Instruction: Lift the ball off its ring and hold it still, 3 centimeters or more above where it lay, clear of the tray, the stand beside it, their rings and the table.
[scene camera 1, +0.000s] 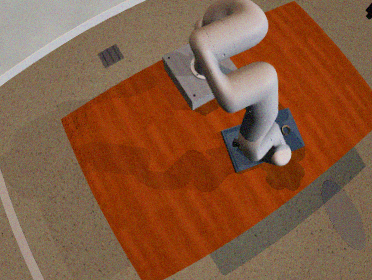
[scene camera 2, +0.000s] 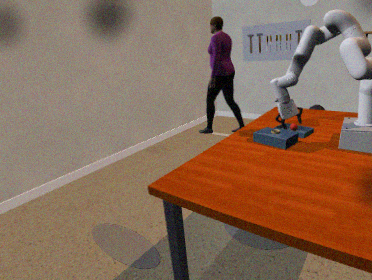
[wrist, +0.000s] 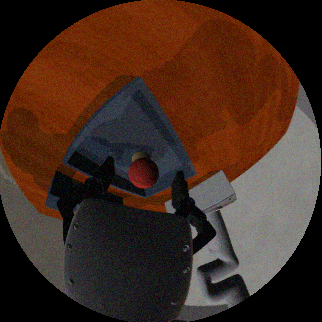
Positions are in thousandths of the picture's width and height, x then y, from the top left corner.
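A red ball (wrist: 446, 536) is 120 mm from the lens. A blue tray (wrist: 405, 387) is 120 mm from the lens. My gripper (wrist: 446, 530) is 140 mm from the lens. A blue stand (wrist: 188, 573) and the red ball are 160 mm apart at their marked spots. The blue stand is 220 mm from the lens. The blue tray is nearer to the lens than the blue stand.
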